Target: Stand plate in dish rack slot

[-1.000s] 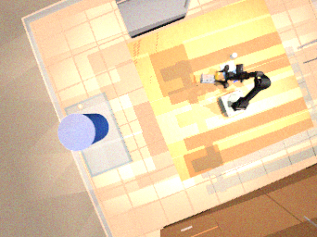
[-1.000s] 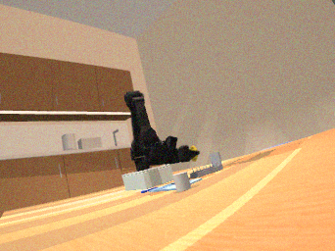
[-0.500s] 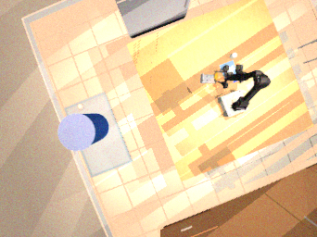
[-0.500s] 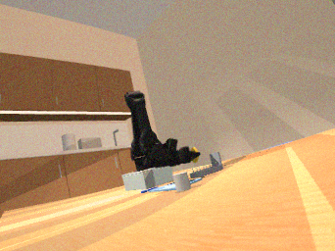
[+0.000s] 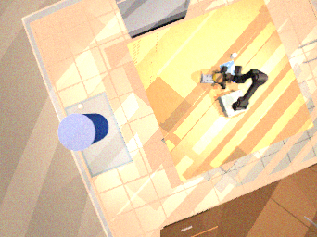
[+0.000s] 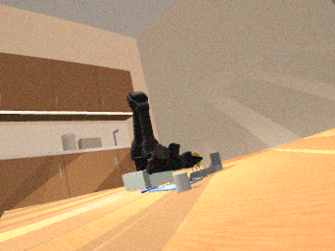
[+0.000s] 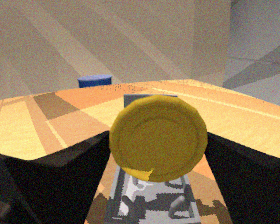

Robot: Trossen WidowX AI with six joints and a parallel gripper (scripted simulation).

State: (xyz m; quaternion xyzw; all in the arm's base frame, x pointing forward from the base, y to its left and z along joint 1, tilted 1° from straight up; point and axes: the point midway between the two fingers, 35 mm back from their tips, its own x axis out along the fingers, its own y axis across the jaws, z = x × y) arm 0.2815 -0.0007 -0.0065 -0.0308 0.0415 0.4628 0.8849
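Right now my gripper tip is 50 mm above the grey dish rack, 20 mm to the right of it and 10 mm short of it. The rest, counted from my gripper tip: cup 270 mm to the right, 70 mm ahead, 50 mm below; plate 10 mm to the right.
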